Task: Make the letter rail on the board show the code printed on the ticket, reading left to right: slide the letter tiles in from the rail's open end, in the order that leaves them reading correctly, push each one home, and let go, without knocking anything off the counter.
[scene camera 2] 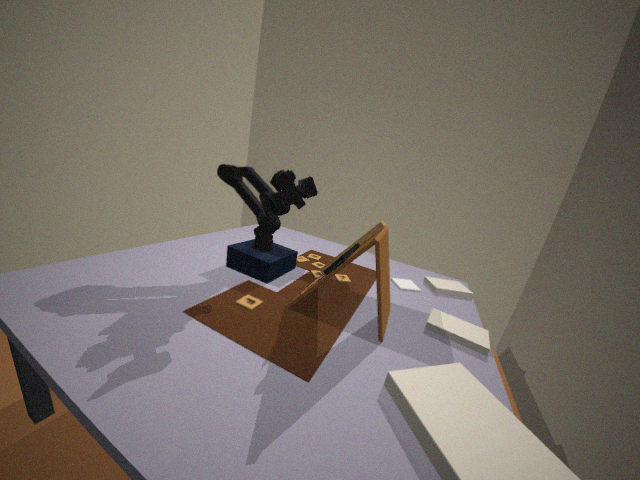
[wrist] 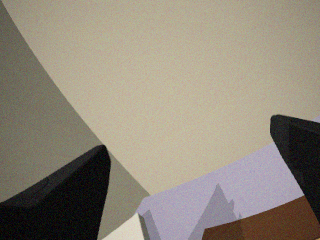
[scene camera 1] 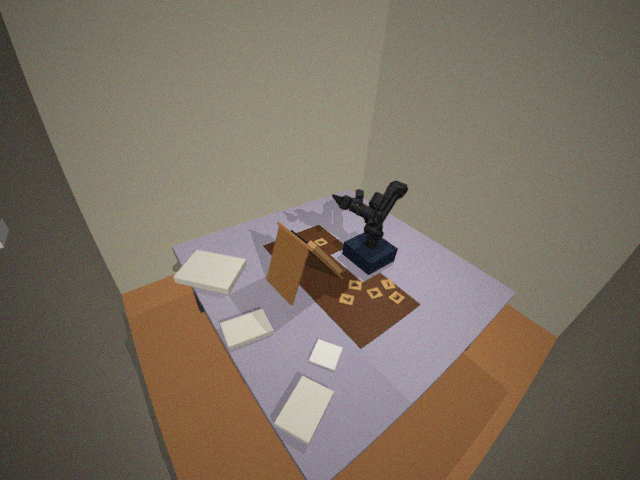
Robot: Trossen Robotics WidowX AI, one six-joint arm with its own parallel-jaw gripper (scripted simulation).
Scene:
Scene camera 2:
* gripper: 282,192
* slanted board: 379,235
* brown mat: 297,339
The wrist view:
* gripper: 191,140
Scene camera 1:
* slanted board: 290,252
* brown mat: 366,319

